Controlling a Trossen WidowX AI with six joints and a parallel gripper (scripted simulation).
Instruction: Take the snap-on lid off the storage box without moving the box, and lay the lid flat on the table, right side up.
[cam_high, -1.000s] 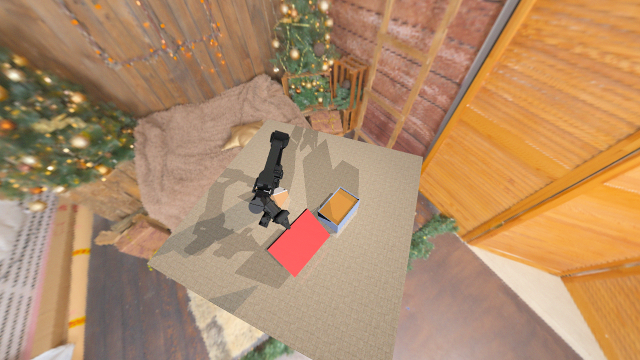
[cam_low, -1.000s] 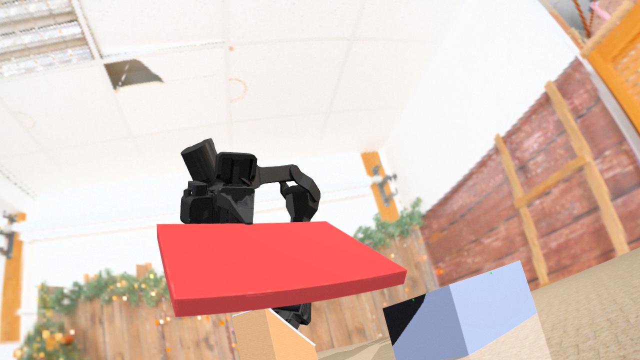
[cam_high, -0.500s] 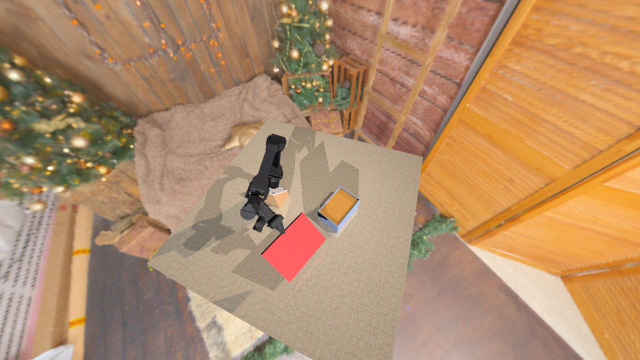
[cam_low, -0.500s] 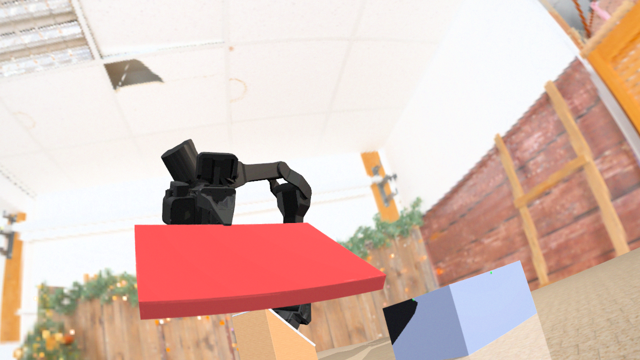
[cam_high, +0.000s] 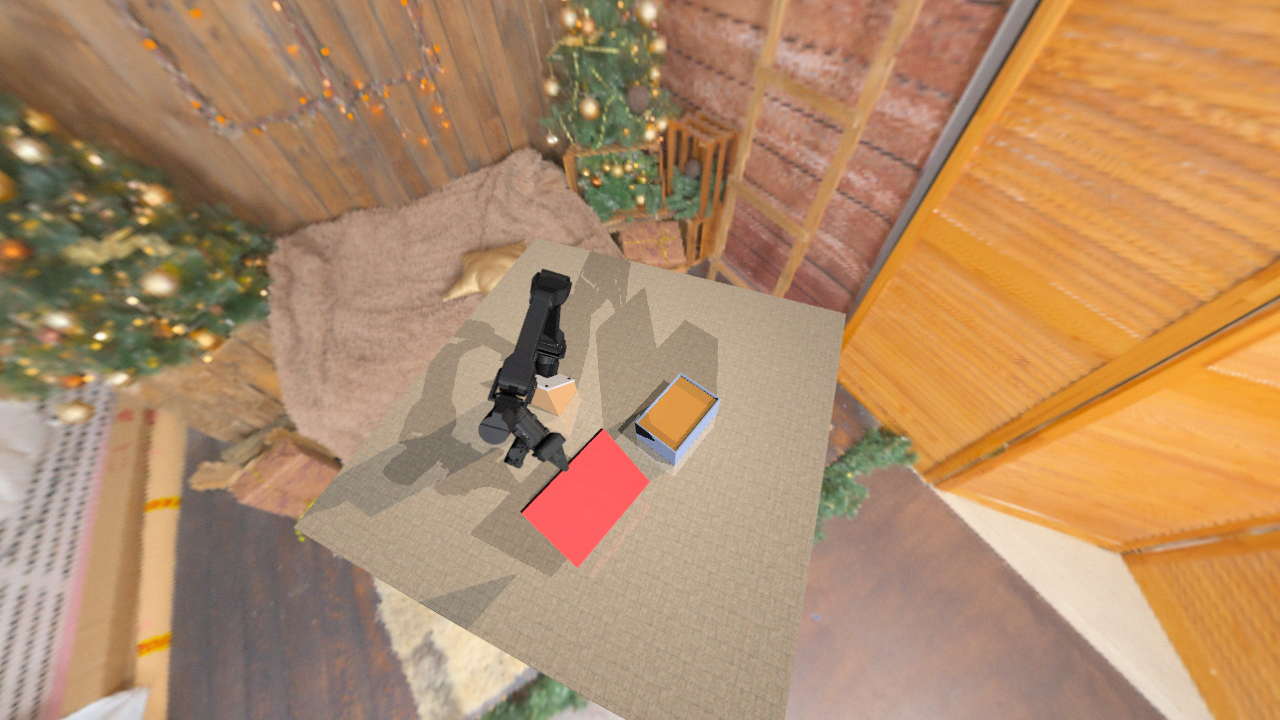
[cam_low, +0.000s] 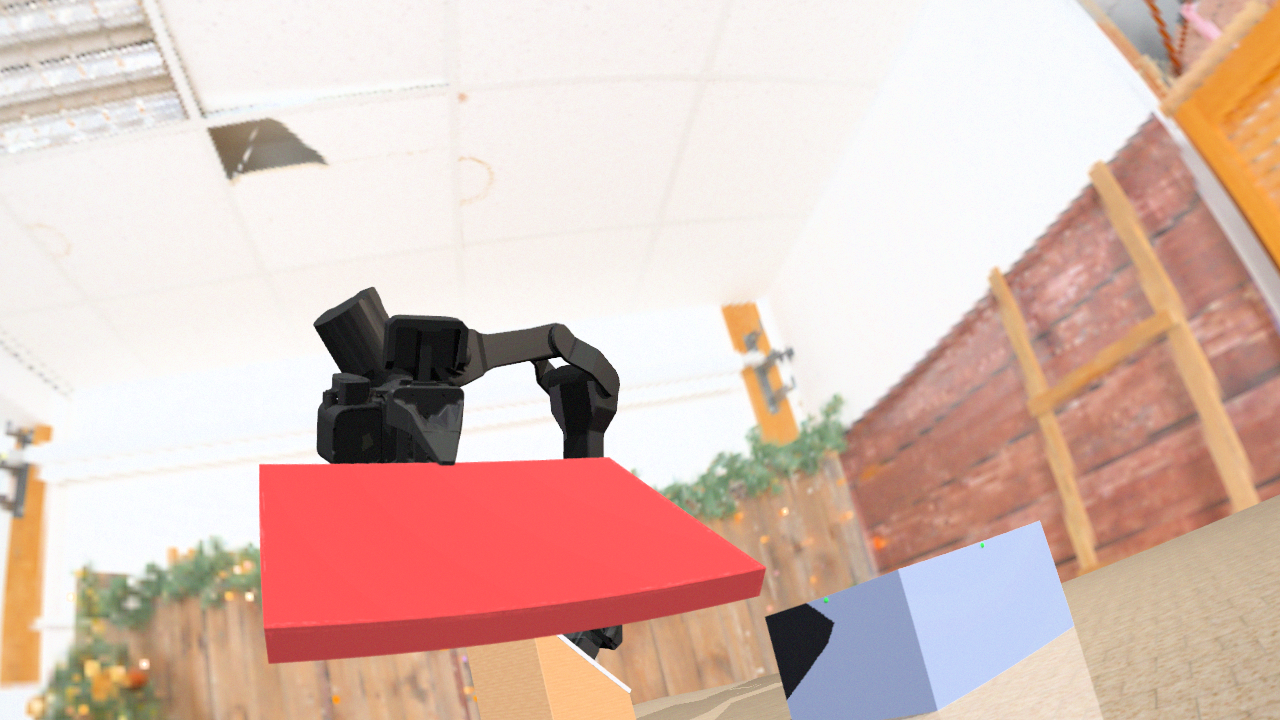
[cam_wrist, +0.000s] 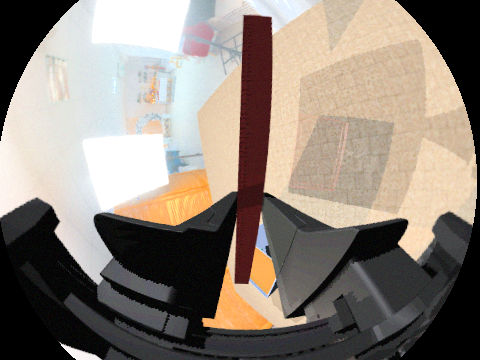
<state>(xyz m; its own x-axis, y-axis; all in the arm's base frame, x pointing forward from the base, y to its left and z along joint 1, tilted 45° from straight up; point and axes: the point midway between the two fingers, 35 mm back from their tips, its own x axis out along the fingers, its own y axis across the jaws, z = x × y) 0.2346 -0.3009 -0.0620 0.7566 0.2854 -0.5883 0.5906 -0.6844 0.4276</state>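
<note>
The red lid lies 6 cm ahead of my gripper tip, 2 cm to the right of it and 5 cm below it. Round my gripper tip: pale blue storage box: 16 cm ahead, 30 cm to the left, 18 cm below.
</note>
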